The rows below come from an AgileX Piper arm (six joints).
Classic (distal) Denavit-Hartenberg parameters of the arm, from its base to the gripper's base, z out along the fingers. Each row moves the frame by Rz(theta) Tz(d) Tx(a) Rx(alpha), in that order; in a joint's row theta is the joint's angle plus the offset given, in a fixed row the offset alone. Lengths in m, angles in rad.
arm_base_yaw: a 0; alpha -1.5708; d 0.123; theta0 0
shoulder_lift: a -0.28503; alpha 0; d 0; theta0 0.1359
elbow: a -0.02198; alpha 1.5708; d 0; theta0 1.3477
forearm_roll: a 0; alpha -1.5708; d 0.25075; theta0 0
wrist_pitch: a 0; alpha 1.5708; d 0; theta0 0
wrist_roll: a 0; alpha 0; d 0.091; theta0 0
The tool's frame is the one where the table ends.
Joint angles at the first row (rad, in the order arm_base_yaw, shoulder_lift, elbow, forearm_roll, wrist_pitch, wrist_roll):
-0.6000 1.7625 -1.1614 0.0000 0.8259 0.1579
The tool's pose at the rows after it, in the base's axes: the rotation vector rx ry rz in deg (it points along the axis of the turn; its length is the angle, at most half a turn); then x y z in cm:
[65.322, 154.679, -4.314, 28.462, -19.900, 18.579]
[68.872, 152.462, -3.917, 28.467, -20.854, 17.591]
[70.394, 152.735, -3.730, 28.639, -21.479, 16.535]
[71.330, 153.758, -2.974, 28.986, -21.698, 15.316]
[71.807, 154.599, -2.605, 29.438, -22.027, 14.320]
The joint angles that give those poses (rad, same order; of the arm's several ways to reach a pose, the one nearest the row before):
-0.6085 1.8059 -1.1614 -0.0090 0.7973 0.1963
-0.6322 1.8372 -1.1626 0.0000 0.7576 0.2163
-0.6435 1.8749 -1.1735 0.0000 0.7463 0.2203
-0.6435 1.9151 -1.1827 0.0055 0.7396 0.2215
-0.6435 1.9545 -1.2020 0.0068 0.7366 0.2215

